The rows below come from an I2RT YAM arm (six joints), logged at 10 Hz.
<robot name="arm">
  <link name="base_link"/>
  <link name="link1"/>
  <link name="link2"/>
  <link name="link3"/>
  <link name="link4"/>
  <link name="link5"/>
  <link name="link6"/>
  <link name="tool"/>
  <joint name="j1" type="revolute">
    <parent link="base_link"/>
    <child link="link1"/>
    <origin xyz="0 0 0.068" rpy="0 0 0"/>
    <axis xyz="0 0 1"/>
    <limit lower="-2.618" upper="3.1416"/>
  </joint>
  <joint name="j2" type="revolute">
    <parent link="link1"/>
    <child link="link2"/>
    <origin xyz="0.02 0.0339 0.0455" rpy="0 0 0"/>
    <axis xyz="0 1 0"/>
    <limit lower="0" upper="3.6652"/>
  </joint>
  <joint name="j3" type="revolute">
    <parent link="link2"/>
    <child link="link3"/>
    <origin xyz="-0.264 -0.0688 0" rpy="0 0 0"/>
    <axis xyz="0 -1 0"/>
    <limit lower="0" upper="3.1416"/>
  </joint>
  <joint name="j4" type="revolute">
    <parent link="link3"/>
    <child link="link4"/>
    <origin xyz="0.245 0.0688 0.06" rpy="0 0 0"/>
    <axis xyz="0 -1 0"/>
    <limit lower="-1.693" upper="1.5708"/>
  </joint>
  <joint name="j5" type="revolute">
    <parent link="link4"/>
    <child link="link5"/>
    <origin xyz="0.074 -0.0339 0.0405" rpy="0 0 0"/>
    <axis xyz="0 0 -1"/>
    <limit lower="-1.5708" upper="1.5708"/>
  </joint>
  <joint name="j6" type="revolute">
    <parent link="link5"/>
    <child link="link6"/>
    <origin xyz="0.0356 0 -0.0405" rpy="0 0 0"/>
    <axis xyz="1 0 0"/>
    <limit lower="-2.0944" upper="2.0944"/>
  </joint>
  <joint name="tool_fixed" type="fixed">
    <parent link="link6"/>
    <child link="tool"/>
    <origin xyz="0 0 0" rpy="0 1.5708 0"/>
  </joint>
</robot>
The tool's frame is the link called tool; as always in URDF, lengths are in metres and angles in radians.
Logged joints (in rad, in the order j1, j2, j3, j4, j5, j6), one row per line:
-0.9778 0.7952 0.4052 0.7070 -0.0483 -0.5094
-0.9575 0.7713 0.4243 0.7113 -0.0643 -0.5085
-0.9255 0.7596 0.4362 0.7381 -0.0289 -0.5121
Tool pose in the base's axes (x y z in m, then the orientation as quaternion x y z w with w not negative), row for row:
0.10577 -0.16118 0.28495 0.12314 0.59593 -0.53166 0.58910
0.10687 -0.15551 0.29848 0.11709 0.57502 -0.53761 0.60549
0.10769 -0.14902 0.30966 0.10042 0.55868 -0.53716 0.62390
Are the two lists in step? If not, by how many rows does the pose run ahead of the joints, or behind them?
The pose runs 1 row behind the joints: the pose in row i belongs to the joints in row i - 1.
